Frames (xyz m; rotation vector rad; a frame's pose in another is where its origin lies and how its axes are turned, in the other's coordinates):
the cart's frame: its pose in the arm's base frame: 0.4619 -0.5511 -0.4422 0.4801 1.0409 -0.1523
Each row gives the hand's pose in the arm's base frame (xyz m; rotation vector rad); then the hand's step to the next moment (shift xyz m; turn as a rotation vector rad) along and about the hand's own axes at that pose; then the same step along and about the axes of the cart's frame.
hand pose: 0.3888 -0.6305 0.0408 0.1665 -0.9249 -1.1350
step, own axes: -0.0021 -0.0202 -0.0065 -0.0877 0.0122 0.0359
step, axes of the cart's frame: 0.0080 -0.0169 -0.0103 0.0118 0.0651 -0.0689
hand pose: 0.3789 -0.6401 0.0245 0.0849 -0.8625 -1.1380
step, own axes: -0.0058 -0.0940 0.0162 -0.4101 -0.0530 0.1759
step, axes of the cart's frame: -0.0137 -0.0680 -0.0657 0.0455 0.2180 -0.3903
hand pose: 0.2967 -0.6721 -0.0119 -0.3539 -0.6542 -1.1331
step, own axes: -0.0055 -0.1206 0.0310 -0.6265 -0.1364 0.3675
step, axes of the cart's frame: -0.0748 -0.0610 -0.0789 -0.0292 0.3582 -0.6457
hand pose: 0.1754 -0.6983 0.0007 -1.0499 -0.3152 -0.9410
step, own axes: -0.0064 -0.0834 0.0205 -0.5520 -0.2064 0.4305
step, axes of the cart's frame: -0.0802 0.0008 -0.0315 -0.1310 0.3991 -0.5968
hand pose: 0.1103 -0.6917 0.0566 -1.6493 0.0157 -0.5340
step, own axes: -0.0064 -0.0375 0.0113 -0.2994 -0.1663 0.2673
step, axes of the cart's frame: -0.0325 0.0222 -0.0050 -0.1113 0.2662 -0.3248
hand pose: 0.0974 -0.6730 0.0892 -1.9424 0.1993 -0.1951
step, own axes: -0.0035 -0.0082 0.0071 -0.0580 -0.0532 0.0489
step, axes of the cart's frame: -0.0038 0.0101 -0.0037 -0.0385 0.0626 -0.0565
